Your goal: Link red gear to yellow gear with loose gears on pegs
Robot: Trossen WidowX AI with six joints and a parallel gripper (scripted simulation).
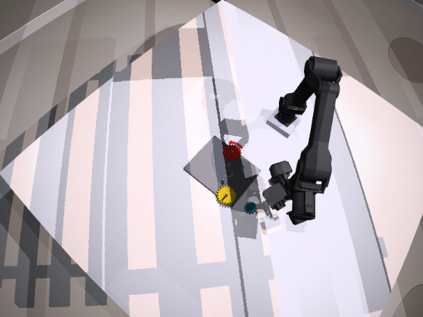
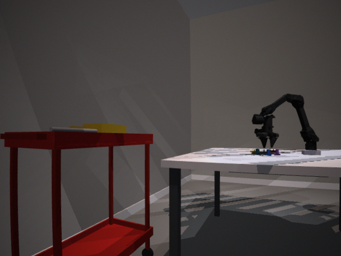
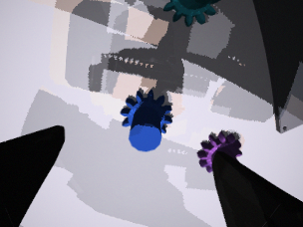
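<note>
Right now the blue gear is 40 mm below my gripper tip. Round my gripper tip: purple gear: 60 mm to the right, 50 mm behind, 40 mm below; then teal gear: 80 mm ahead, 50 mm to the right, 40 mm below; then yellow gear: 140 mm to the right, 110 mm ahead, 30 mm below.
</note>
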